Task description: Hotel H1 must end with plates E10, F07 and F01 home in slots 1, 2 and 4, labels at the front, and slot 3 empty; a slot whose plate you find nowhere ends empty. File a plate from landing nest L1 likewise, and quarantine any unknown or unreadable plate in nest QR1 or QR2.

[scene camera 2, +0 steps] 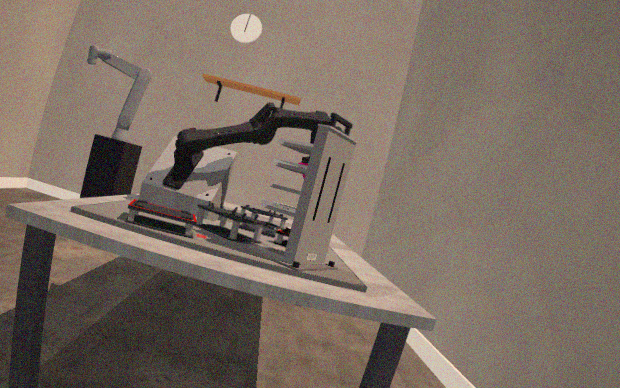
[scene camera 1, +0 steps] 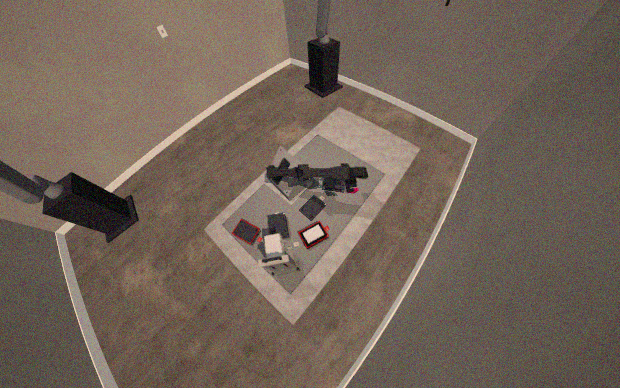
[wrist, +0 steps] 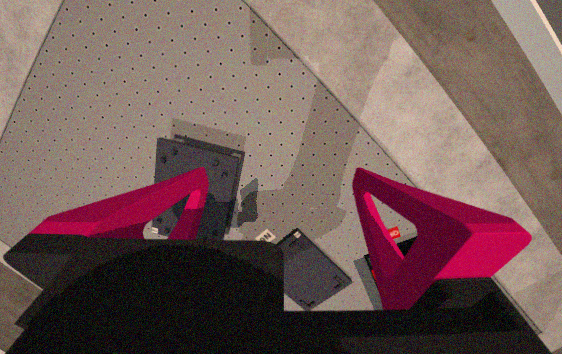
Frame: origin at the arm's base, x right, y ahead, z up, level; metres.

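Where they show: gripper, fingertip midpoint: [scene camera 1: 352,186] [wrist: 280,175]; arm's base, link origin: [scene camera 2: 183,168].
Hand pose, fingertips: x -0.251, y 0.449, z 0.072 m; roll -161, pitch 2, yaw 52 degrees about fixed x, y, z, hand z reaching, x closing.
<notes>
Things, the pixels of their top centre, and the offset from my fingertips. Level surfaces: height alone.
- white plate, top centre: [scene camera 1: 313,233] dx +0.363, dy +0.028, dz -0.157 m
- red-rimmed nest, top centre: [scene camera 2: 164,207] [scene camera 1: 245,231] dx +0.702, dy -0.293, dz -0.166 m
- dark nest, top centre: [wrist: 303,277] [scene camera 2: 259,225] [scene camera 1: 312,206] dx +0.232, dy -0.132, dz -0.194 m
- perforated board, surface height: dz -0.211 m
- red tag, top centre: [wrist: 390,234] dx +0.259, dy +0.050, dz -0.211 m
Hotel H1 [scene camera 1: 274,260] [scene camera 2: 320,200] is a tall pale tower with several shelves facing the arm; its labels are unreadable. A pale, plate-sized surface [scene camera 1: 273,243] shows at its shelves; I cannot tell whether it is a plate or a shelf. A white plate [scene camera 1: 313,233] lies in a red-rimmed nest, its label unreadable. Another red-rimmed nest [scene camera 1: 246,231] [scene camera 2: 162,211] shows a dark top without a plate. My gripper [scene camera 1: 355,190] [wrist: 280,175] has magenta fingers wide open and empty, high above the board, away from the hotel. The hotel partly hides it in scene camera 2.
A dark nest [scene camera 1: 312,207] [wrist: 316,270] and a dark raised stand [scene camera 1: 278,223] [wrist: 197,157] stand on the perforated board [wrist: 125,65]. A red tag [wrist: 394,233] lies at the right. The arm's pale base housing [scene camera 2: 165,195] stands behind the nests. The table edge [scene camera 2: 240,280] runs along the front.
</notes>
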